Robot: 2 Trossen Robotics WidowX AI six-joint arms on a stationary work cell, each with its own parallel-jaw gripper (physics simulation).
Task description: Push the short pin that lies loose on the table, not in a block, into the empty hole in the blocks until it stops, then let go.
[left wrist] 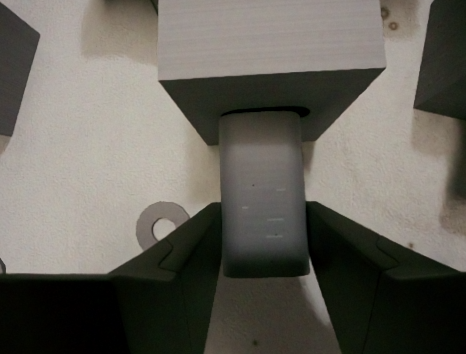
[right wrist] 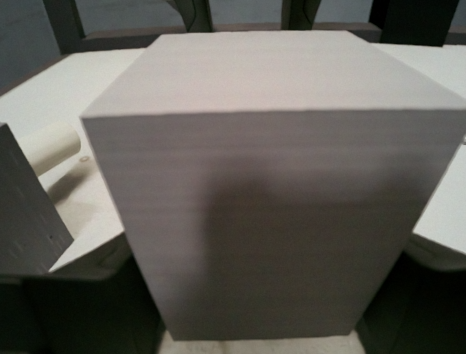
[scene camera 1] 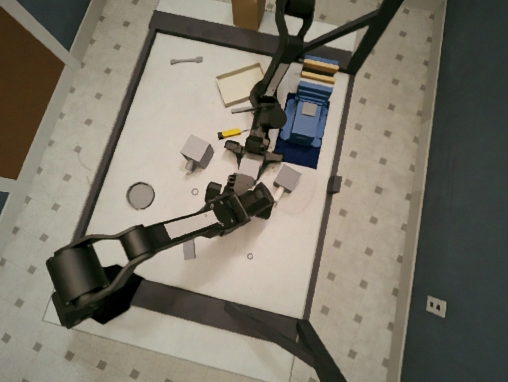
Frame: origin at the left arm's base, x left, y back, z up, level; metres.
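Seen in the pictures: left gripper, fingertip midpoint: [left wrist: 263, 212]; right gripper, fingertip midpoint: [left wrist: 260, 102].
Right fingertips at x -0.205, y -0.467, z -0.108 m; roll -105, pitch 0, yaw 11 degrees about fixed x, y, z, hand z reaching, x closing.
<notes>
Pixels of each thing's top centre, then the offset from my right fingertips to it. "spot": a spot on its surface instead.
- short grey pin, top centre: [left wrist: 263, 192] dx -0.007, dy +0.044, dz +0.035 m
- grey block, top centre: [right wrist: 263, 54] [scene camera 1: 248, 168] dx +0.002, dy -0.013, dz +0.062 m
- second block, top centre: [scene camera 1: 195, 147] dx +0.175, dy -0.002, dz +0.073 m
- grey round pin, top centre: [scene camera 1: 190, 161] dx +0.176, dy +0.038, dz +0.050 m
- third block, top centre: [scene camera 1: 287, 177] dx -0.114, dy -0.043, dz +0.043 m
- cream pin, top centre: [scene camera 1: 280, 190] dx -0.111, dy -0.001, dz +0.024 m
- washer, top centre: [left wrist: 163, 230] dx +0.040, dy +0.069, dz -0.014 m
- yellow-handled screwdriver, top centre: [scene camera 1: 234, 131] dx +0.108, dy -0.124, dz +0.001 m
- shallow tray, top centre: [scene camera 1: 242, 82] dx +0.158, dy -0.293, dz +0.010 m
- blue toy vehicle, surface spot: [scene camera 1: 305, 126] spot: dx -0.098, dy -0.205, dz +0.067 m
- round dish, top centre: [scene camera 1: 139, 194] dx +0.290, dy +0.197, dz +0.000 m
- grey bar, top centre: [scene camera 1: 187, 241] dx +0.083, dy +0.261, dz -0.001 m
The short grey pin [scene camera 1: 244, 181] [left wrist: 262, 170], flat-sided with rounded edges, is held between the fingers of my left gripper [scene camera 1: 243, 186] [left wrist: 263, 212]. Its far end is at the mouth of the slot-shaped hole in a grey block [scene camera 1: 251, 166] [left wrist: 272, 40] [right wrist: 275, 75]. The hole's dark upper edge shows above the pin; how deep the pin sits is hidden. My right gripper [scene camera 1: 251, 163] [right wrist: 270, 242] is shut on this block from the opposite side. A second block [scene camera 1: 196, 150] bears a grey round pin [scene camera 1: 190, 165]. A third block [scene camera 1: 287, 178] [right wrist: 30, 215] bears a cream pin [scene camera 1: 278, 193] [right wrist: 55, 145].
A washer [left wrist: 147, 220] lies left of the held pin in the left wrist view. A yellow-handled screwdriver [scene camera 1: 231, 133], a shallow tray [scene camera 1: 232, 75] and a blue toy vehicle [scene camera 1: 305, 126] are near the right arm. A round dish [scene camera 1: 140, 195] lies at the left, and a grey bar [scene camera 1: 189, 250] below the left arm.
</notes>
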